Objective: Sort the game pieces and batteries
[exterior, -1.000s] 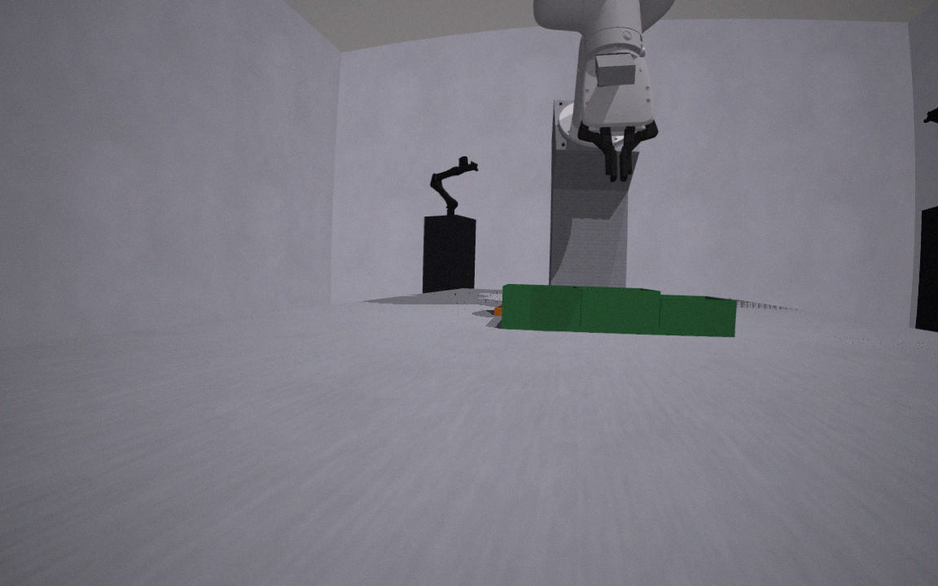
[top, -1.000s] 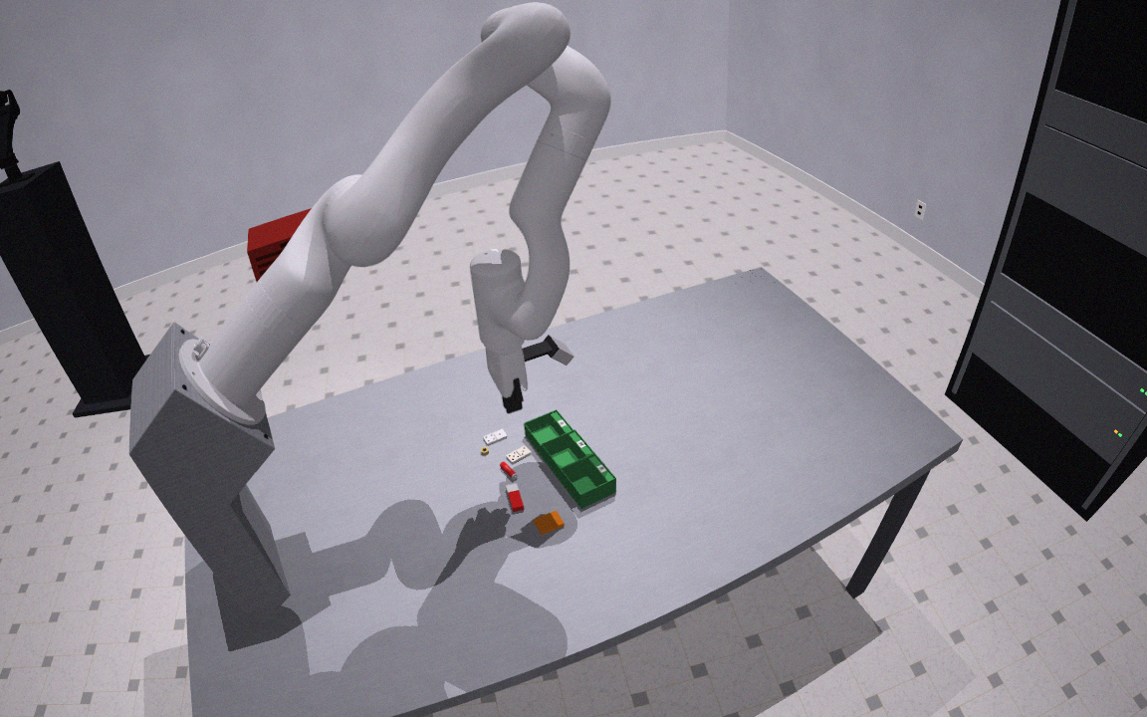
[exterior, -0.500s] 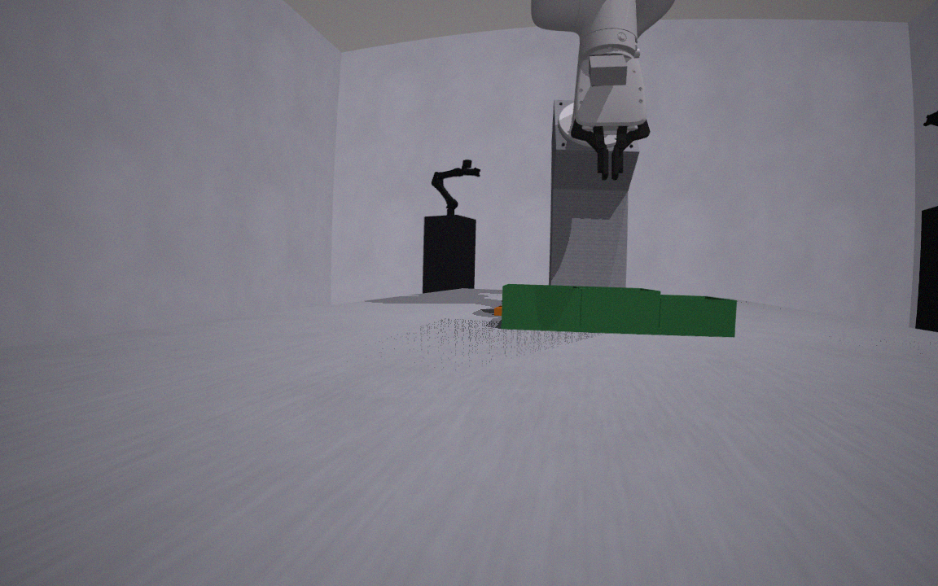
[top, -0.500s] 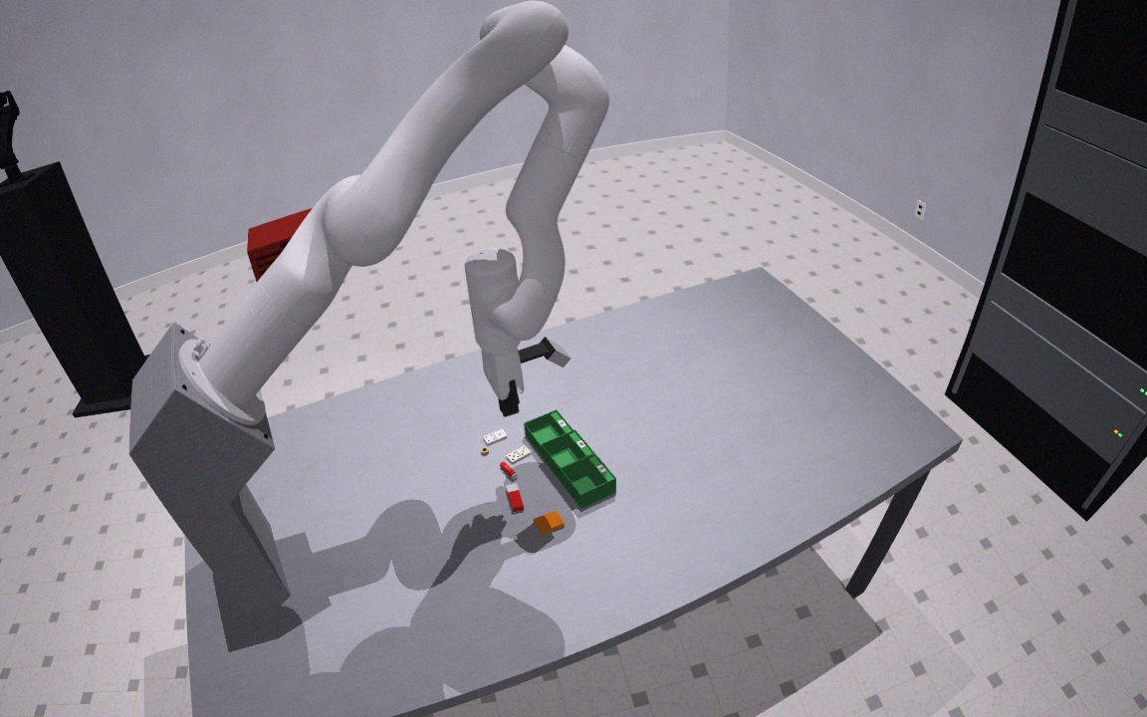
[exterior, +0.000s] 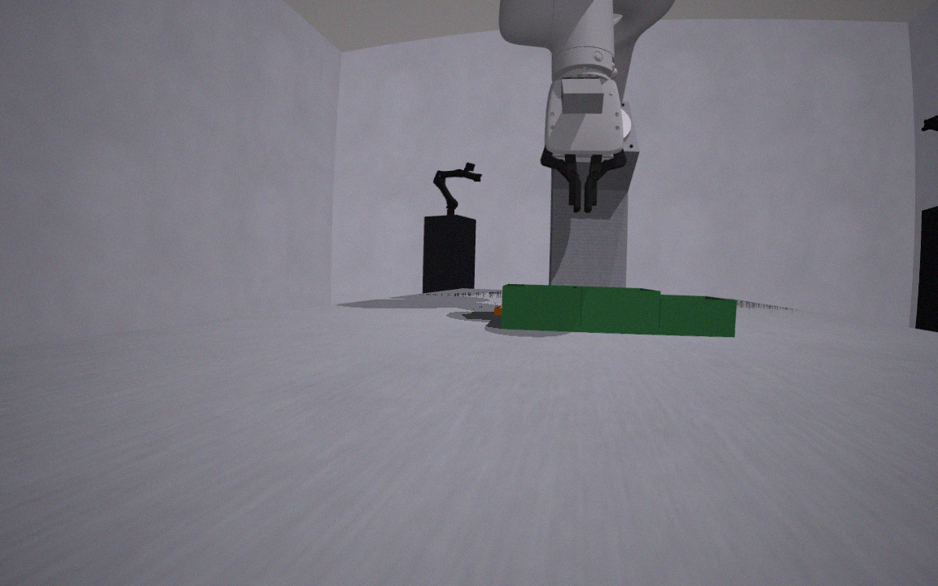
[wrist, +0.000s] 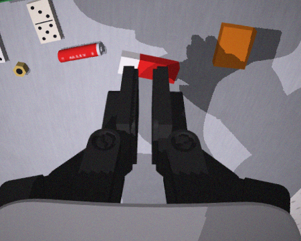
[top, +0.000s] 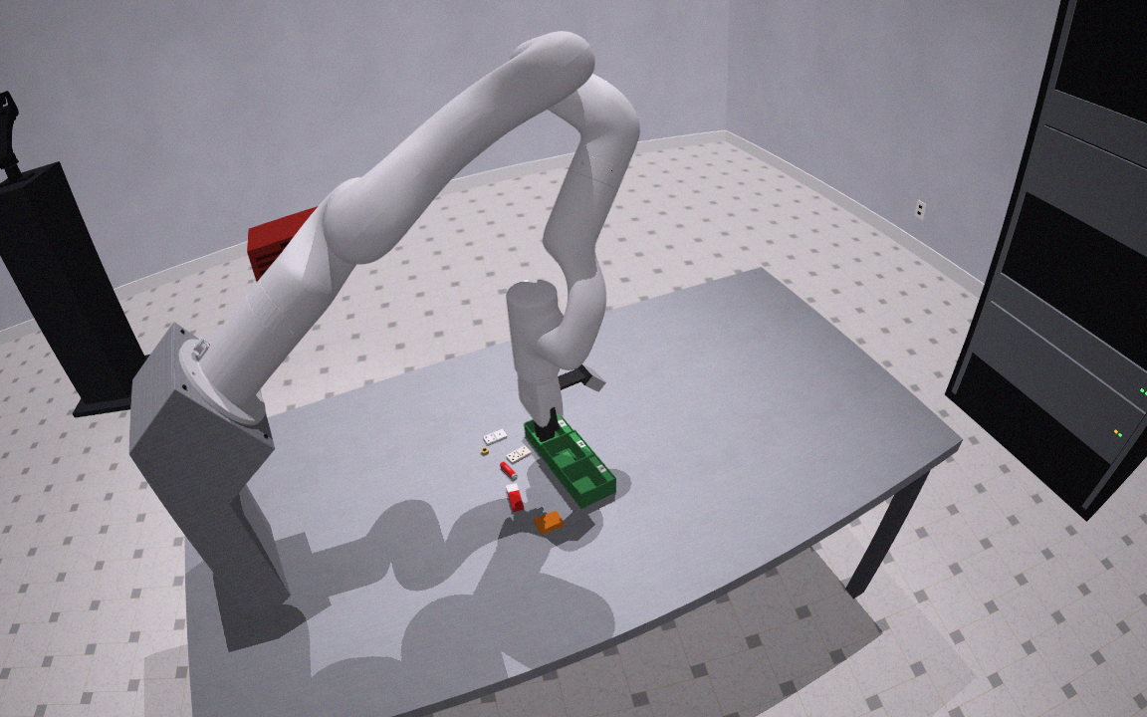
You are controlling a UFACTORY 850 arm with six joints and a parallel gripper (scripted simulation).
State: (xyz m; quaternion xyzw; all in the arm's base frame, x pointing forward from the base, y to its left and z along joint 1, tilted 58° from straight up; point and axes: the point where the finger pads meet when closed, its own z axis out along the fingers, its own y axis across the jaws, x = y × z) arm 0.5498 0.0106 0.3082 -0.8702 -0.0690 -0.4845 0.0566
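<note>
Right now my hand is 140 mm above the green bin, 50 mm to the right of it and 50 mm short of it. Round my hand: orange flat block 160 mm below, 110 mm to the right, 20 mm behind; then yellow nut 160 mm below, 130 mm behind, 120 mm to the left; then red cylindrical battery 160 mm below, 80 mm behind, 50 mm to the left.
</note>
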